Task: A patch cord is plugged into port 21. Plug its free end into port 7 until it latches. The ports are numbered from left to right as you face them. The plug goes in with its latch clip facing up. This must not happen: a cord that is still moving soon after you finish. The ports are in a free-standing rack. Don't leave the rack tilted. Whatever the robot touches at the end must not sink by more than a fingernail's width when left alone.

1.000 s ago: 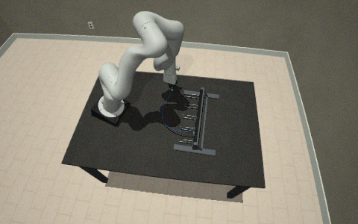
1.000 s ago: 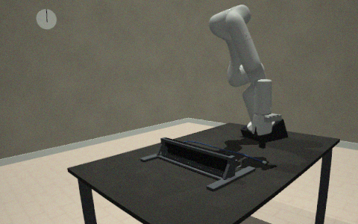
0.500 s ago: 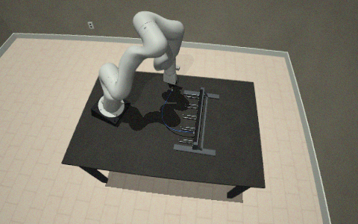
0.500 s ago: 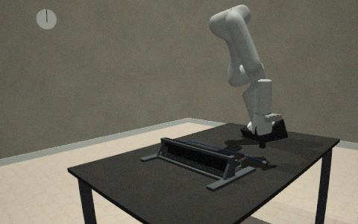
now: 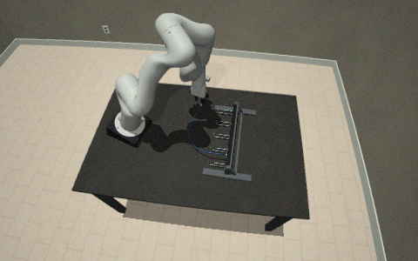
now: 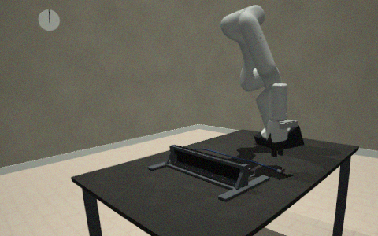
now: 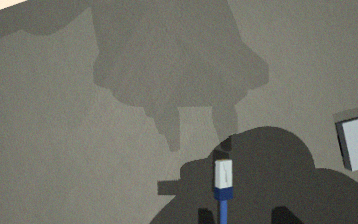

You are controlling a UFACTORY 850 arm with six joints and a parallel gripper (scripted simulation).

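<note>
Now: the plug 10 mm ahead of my hand, 20 mm to the left of it and 90 mm below it.
</note>
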